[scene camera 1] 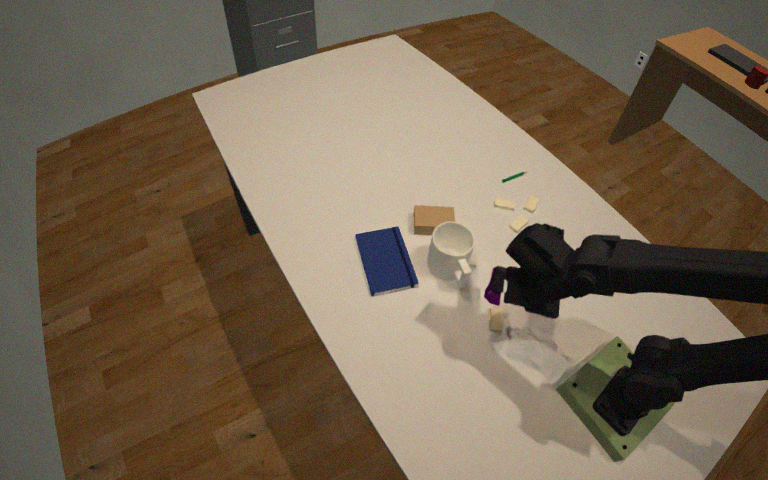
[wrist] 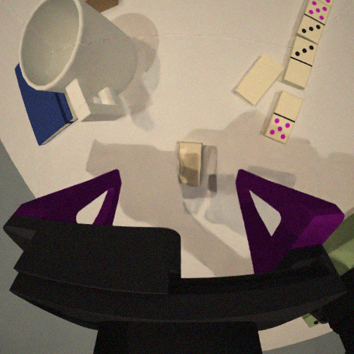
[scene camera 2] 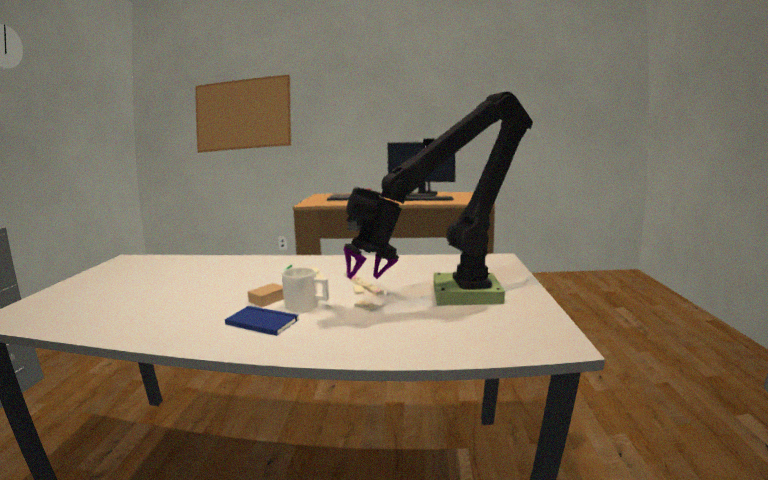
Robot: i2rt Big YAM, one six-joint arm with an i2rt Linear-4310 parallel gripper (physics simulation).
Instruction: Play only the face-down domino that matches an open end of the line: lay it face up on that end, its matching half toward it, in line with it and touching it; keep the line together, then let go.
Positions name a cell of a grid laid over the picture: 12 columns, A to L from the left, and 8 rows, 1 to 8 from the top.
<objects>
gripper: scene camera 1 H5; wrist G4; scene camera 2 F5
</objects>
